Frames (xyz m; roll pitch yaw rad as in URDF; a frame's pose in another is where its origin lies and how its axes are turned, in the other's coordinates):
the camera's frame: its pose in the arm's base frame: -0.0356 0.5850 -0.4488 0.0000 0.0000 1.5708
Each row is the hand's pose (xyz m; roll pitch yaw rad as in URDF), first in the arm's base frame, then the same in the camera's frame.
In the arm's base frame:
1: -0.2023 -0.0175 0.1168 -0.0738 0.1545 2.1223
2: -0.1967 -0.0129 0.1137 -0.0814 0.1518 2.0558
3: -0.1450 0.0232 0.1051 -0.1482 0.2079 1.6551
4: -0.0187 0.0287 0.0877 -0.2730 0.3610 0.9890
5: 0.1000 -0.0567 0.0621 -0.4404 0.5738 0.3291
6: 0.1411 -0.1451 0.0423 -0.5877 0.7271 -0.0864
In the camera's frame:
1: -0.6025 0.1667 0.5656 -0.0738 0.1545 0.5515
2: -0.5979 0.1611 0.5625 -0.0814 0.1518 0.4850
3: -0.5618 0.1094 0.5539 -0.1482 0.2079 0.0843
4: -0.5563 -0.0169 0.5365 -0.2730 0.3610 -0.5818
5: -0.6417 -0.1356 0.5109 -0.4404 0.5738 -1.2417
6: -0.7301 -0.1767 0.4911 -0.5877 0.7271 -1.6572

